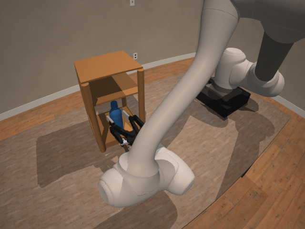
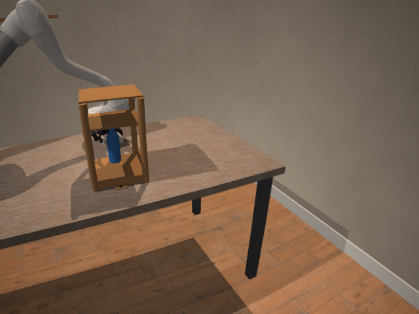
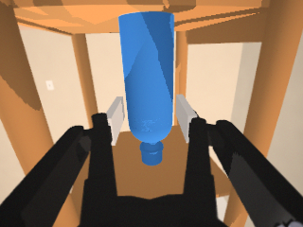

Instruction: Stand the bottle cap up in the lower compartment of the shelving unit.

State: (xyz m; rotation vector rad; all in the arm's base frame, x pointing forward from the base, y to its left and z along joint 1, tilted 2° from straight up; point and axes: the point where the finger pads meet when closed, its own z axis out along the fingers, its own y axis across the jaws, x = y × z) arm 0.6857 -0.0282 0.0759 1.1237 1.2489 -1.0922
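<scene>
Right now my hand is 10 mm to the left of the blue bottle and 10 mm below it. Round my hand: orange shelving unit (70 mm to the right, 50 mm above).
</scene>
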